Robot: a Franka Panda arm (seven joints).
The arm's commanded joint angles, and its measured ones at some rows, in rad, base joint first. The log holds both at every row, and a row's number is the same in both.
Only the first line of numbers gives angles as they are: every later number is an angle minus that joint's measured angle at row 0.
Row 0, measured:
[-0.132, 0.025, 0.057, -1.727, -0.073, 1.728, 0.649]
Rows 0 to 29, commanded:
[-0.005, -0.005, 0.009, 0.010, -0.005, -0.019, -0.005]
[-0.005, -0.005, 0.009, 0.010, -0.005, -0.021, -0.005]
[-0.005, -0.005, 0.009, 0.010, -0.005, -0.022, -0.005]
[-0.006, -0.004, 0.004, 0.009, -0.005, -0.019, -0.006]
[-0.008, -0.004, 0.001, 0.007, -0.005, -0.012, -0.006]
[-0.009, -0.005, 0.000, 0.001, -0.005, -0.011, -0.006]
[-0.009, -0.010, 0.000, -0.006, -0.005, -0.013, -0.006]
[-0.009, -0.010, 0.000, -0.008, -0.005, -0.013, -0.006]
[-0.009, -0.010, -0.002, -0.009, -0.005, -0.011, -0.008]
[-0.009, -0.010, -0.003, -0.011, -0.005, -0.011, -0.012]
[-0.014, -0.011, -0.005, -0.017, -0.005, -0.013, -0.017]
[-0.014, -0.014, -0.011, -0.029, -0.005, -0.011, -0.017]
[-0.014, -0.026, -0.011, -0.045, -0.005, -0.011, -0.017]
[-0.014, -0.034, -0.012, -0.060, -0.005, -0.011, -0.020]
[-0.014, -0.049, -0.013, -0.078, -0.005, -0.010, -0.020]
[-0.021, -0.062, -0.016, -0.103, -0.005, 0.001, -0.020]
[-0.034, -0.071, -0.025, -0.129, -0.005, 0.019, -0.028]
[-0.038, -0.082, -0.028, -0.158, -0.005, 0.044, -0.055]
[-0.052, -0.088, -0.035, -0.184, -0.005, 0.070, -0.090]
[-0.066, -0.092, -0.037, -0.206, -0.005, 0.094, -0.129]
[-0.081, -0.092, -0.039, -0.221, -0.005, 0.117, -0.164]
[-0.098, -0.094, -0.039, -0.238, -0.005, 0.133, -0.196]
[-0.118, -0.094, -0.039, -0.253, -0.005, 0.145, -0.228]
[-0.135, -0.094, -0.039, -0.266, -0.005, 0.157, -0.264]
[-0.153, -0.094, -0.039, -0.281, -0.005, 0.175, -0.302]
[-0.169, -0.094, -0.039, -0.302, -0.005, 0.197, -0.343]
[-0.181, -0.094, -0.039, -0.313, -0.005, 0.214, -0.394]
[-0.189, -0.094, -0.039, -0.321, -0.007, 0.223, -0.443]
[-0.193, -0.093, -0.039, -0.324, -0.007, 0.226, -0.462]
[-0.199, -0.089, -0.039, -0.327, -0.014, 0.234, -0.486]
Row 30, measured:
[-0.172, -0.066, -0.049, -0.284, -0.001, 0.193, -0.390]
